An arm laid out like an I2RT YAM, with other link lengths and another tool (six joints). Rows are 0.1 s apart.
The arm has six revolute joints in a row. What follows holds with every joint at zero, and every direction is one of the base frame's.
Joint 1 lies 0.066 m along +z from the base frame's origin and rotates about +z.
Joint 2 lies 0.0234 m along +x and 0.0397 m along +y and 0.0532 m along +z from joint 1 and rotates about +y.
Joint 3 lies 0.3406 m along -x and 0.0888 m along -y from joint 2 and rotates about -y.
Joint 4 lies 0.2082 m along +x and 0.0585 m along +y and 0.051 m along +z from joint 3 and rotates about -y.
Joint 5 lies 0.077 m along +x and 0.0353 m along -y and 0.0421 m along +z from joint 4 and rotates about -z.
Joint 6 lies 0.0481 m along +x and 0.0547 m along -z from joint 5 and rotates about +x.
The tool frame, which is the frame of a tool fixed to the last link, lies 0.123 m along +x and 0.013 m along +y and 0.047 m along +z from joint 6; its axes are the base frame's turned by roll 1.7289, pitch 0.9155 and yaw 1.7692 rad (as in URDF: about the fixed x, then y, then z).
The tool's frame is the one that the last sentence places.
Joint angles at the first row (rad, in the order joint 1, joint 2, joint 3, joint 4, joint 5, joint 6):
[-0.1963, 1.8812, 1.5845, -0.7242, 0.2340, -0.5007]
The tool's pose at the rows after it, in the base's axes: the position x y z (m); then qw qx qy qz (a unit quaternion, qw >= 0):
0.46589 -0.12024 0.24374 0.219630 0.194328 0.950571 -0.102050
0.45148 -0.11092 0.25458 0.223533 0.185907 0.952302 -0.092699
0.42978 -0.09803 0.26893 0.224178 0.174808 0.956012 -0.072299
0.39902 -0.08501 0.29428 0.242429 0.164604 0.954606 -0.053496
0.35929 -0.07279 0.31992 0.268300 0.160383 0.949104 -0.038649
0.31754 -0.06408 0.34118 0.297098 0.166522 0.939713 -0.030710
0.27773 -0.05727 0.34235 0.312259 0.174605 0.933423 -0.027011
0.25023 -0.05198 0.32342 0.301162 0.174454 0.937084 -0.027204
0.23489 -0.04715 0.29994 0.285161 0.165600 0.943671 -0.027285
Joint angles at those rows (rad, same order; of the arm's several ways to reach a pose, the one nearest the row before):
[-0.1890, 1.8328, 1.5707, -0.7395, 0.2234, -0.5041]
[-0.1833, 1.7801, 1.5448, -0.7589, 0.2028, -0.5098]
[-0.1822, 1.7111, 1.5238, -0.8070, 0.1570, -0.5167]
[-0.1841, 1.5997, 1.4879, -0.8459, 0.1127, -0.5255]
[-0.1867, 1.4597, 1.4349, -0.8806, 0.0795, -0.5243]
[-0.1883, 1.3155, 1.3834, -0.9146, 0.0685, -0.5064]
[-0.1886, 1.1828, 1.2964, -0.9295, 0.0685, -0.4877]
[-0.1886, 1.1015, 1.1999, -0.9375, 0.0685, -0.4888]
[-0.1886, 1.0580, 1.1061, -0.9200, 0.0612, -0.5064]

